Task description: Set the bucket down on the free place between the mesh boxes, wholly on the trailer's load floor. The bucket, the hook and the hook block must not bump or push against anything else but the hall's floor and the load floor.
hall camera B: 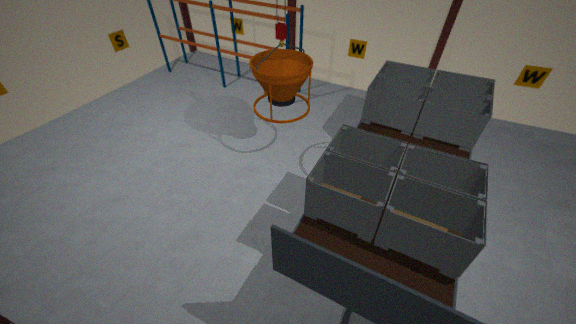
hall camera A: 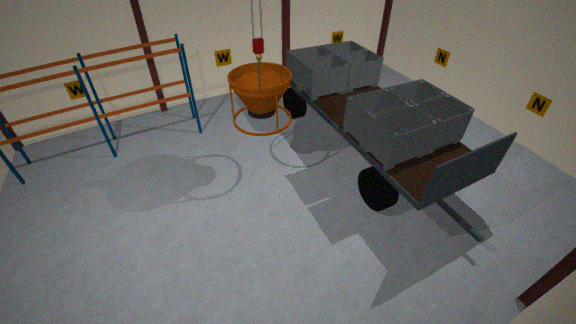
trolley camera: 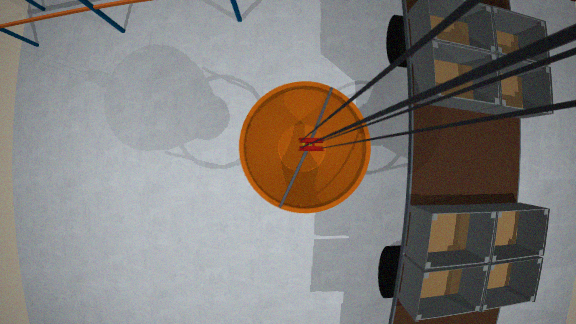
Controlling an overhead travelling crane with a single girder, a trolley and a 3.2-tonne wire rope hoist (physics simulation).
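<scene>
The orange bucket point(hall camera A: 260, 100) point(hall camera B: 283, 75) point(trolley camera: 265, 150) hangs upright in the air to the left of the trailer. My hook point(hall camera A: 259, 58) point(hall camera B: 281, 44) point(trolley camera: 311, 144), under the red hook block point(hall camera A: 258, 46) point(hall camera B: 281, 31), is shut on the bucket's grey bail. The brown load floor point(hall camera A: 332, 107) point(hall camera B: 395, 136) point(trolley camera: 465, 155) shows between the far mesh boxes point(hall camera A: 302, 75) point(hall camera B: 395, 95) point(trolley camera: 424, 75) and the near mesh boxes point(hall camera A: 380, 130) point(hall camera B: 345, 200) point(trolley camera: 417, 245). In the trolley camera the bucket is level with this gap, left of the trailer's side edge. The bucket's foot ring is hidden there.
A blue and orange rack point(hall camera A: 102, 125) point(hall camera B: 217, 50) stands on the bucket's other side, near the wall. The trailer's upright end panel point(hall camera A: 470, 172) point(hall camera B: 350, 280) is beyond the near boxes. Black wheels point(hall camera A: 378, 189) point(trolley camera: 390, 272) stand at the trailer's side. Hoist ropes cross the trolley view.
</scene>
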